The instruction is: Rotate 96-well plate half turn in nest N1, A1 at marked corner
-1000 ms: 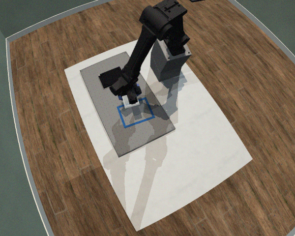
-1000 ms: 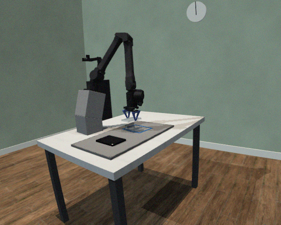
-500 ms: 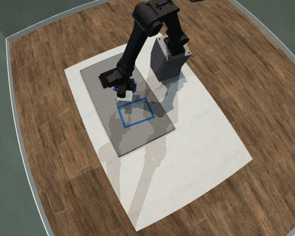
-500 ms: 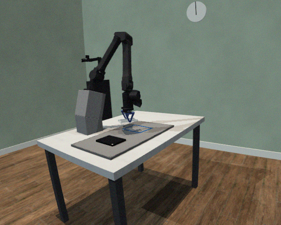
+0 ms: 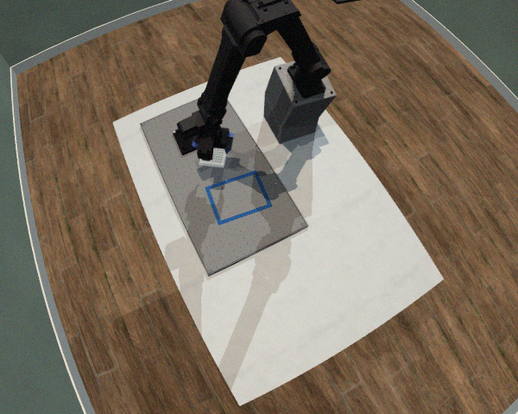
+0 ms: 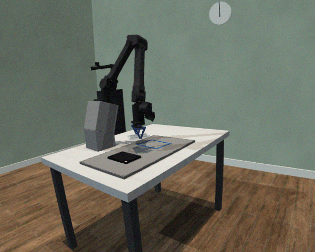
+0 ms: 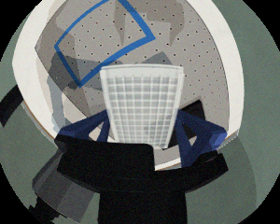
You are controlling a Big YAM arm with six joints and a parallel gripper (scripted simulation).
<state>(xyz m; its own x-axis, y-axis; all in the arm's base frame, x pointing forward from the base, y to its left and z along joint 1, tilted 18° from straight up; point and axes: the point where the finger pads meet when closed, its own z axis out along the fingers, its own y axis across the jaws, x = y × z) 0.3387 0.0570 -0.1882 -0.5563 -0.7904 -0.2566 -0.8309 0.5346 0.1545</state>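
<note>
The black plate nest N1 is 20 mm ahead of my hand, 160 mm to the right of it and 90 mm below it. Round my hand: white A1 mark (90 mm ahead, 210 mm to the right, 80 mm below); white 96-well plate (right at my hand).
</note>
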